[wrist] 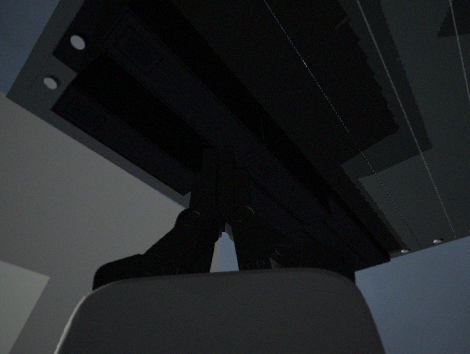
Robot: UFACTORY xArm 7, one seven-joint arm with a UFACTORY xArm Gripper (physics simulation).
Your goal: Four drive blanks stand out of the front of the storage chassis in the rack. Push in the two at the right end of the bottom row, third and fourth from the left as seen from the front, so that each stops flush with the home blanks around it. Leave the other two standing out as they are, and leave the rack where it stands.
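Frame: origin at the arm's base, x ahead, y left, z up, level; metres.
Seen in the pictures: gripper, fingertip midpoint: (223, 164).
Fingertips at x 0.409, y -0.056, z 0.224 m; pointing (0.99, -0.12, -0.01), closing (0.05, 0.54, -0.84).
Observation:
Pixels of each thing's top centre, then the offset from my fingertips to it. "spot": a spot on its surface instead.
- storage chassis, surface spot: (300, 200) spot: 0.005 m down, 0.035 m ahead, 0.090 m left
- long dark blank face, surface spot: (120, 145) spot: 0.059 m up, 0.023 m ahead, 0.044 m right
- long face, surface spot: (185, 102) spot: 0.000 m up, 0.024 m ahead, 0.036 m right
The storage chassis (300, 200) runs diagonally across the wrist view from upper left to lower right, in deep shadow. A long dark blank face (120, 145) lies along its lower left edge. Another long face (185, 102) runs beside it, with a black band between them. It is too dark to tell how far each blank stands out, or which place in the row each has. My gripper (223, 164) is shut and empty. Its fingertips overlap the chassis front near the inner end of the lower left blank face; contact cannot be told. The fingers and gripper body hide part of the front.
The rack (31, 82) has round pale screws at upper left and lower right. Dark green-grey panels (400, 192) with thin light seams fill the upper right. A grey surface (100, 200) shows at left, a paler patch at lower left, and a blue-grey background at lower right.

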